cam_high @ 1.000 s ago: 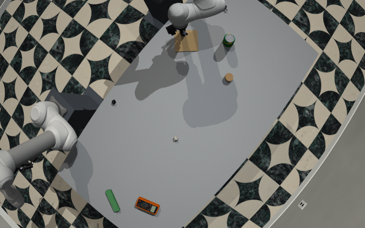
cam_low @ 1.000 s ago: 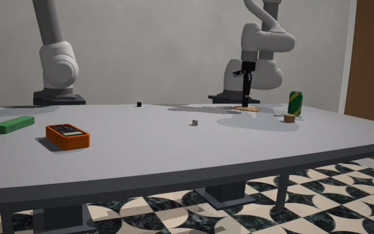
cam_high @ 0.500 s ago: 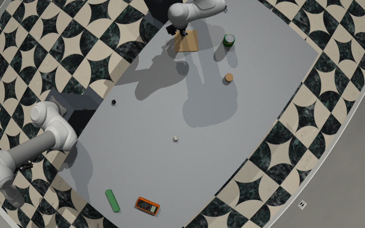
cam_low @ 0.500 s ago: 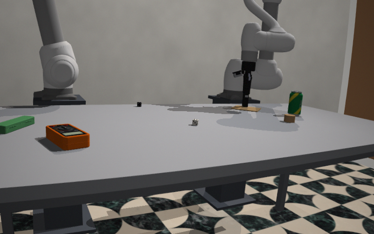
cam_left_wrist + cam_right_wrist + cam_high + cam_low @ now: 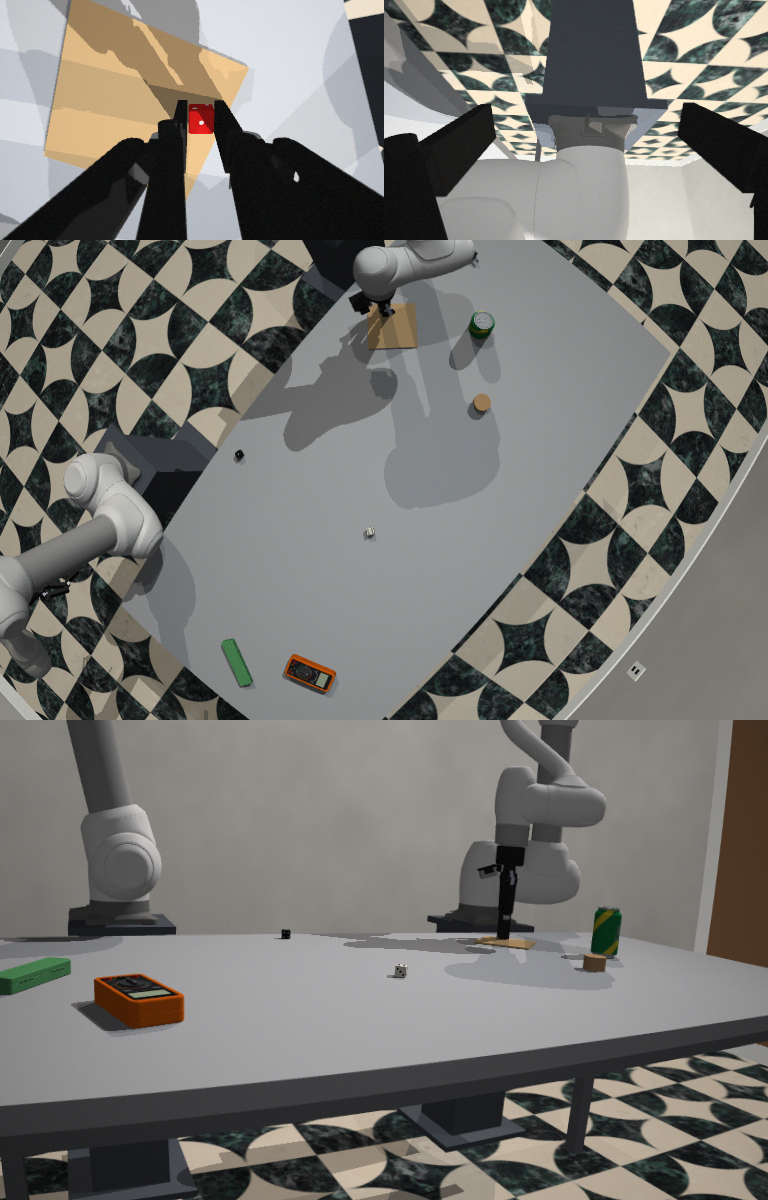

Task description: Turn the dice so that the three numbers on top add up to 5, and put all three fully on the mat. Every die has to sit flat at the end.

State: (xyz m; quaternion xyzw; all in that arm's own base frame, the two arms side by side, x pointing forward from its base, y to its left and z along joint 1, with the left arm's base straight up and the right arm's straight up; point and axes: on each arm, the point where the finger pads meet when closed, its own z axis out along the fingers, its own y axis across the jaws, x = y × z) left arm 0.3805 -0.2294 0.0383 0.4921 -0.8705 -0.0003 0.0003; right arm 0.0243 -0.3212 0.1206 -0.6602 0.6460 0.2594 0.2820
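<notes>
The red die is 20 mm below my left hand. The rest, counted from my left hand: tan mat 50 mm ahead, 20 mm to the right, 40 mm below; wooden cylinder 380 mm ahead, 40 mm to the right, 20 mm below; dark object 80 mm ahead, 320 mm to the left, 20 mm below.
</notes>
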